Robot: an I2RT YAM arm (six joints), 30 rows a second.
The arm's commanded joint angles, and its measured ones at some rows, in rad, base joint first. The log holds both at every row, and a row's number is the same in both.
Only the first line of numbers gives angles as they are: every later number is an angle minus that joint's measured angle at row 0.
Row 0, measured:
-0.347 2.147 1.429 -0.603 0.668 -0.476
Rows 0 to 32, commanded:
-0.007 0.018 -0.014 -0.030 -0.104 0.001
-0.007 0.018 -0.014 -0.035 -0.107 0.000
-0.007 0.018 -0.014 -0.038 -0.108 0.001
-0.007 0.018 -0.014 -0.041 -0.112 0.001
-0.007 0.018 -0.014 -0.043 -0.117 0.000
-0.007 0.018 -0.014 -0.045 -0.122 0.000
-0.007 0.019 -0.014 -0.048 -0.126 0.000
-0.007 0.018 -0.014 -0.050 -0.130 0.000
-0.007 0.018 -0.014 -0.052 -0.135 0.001
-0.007 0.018 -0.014 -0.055 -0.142 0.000
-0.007 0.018 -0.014 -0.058 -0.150 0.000
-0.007 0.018 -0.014 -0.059 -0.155 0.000
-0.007 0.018 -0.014 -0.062 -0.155 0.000
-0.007 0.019 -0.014 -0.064 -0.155 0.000
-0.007 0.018 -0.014 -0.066 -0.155 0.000
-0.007 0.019 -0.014 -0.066 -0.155 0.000
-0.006 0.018 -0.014 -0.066 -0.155 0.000
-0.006 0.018 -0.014 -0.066 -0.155 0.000
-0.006 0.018 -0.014 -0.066 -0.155 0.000
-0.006 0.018 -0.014 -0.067 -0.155 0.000
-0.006 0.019 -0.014 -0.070 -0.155 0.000
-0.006 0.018 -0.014 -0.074 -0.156 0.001
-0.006 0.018 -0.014 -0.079 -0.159 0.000
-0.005 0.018 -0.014 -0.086 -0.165 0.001
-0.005 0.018 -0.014 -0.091 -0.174 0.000
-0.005 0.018 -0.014 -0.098 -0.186 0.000
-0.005 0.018 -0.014 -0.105 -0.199 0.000
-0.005 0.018 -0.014 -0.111 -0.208 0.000
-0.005 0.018 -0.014 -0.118 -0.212 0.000
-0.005 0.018 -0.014 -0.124 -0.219 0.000
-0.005 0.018 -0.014 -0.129 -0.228 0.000
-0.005 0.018 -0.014 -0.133 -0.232 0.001
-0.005 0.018 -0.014 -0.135 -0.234 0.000
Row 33, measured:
0.000 -0.019 0.014 -0.116 -0.090 0.000
